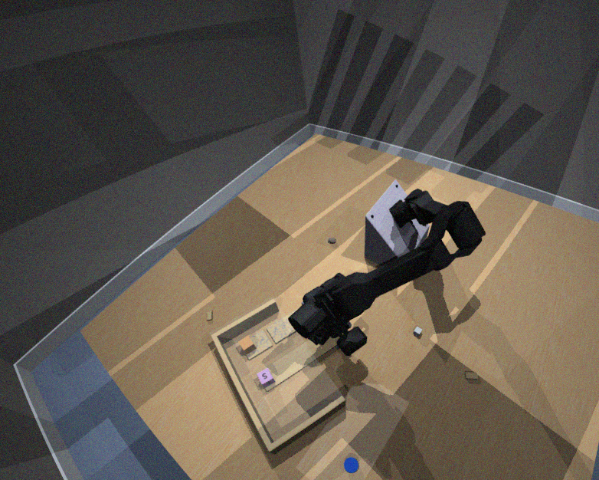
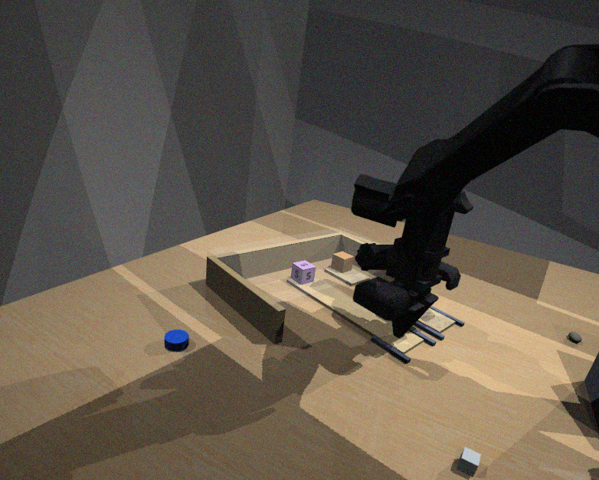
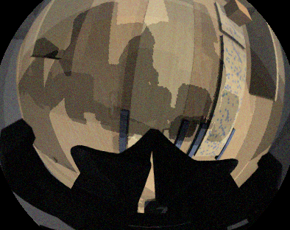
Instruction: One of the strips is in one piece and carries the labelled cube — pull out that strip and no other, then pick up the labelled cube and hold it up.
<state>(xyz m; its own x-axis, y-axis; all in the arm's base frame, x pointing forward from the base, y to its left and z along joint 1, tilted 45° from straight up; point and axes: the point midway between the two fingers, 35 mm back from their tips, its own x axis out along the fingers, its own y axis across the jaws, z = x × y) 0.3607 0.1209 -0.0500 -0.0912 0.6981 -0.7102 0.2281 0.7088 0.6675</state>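
Now: gripper tip 30 mm short of the speckled strip and 110 mm to the left of it. From my gripper tip the other things lie so: blue disc: 210 mm ahead, 230 mm to the left; pebble: 250 mm behind, 220 mm to the right.
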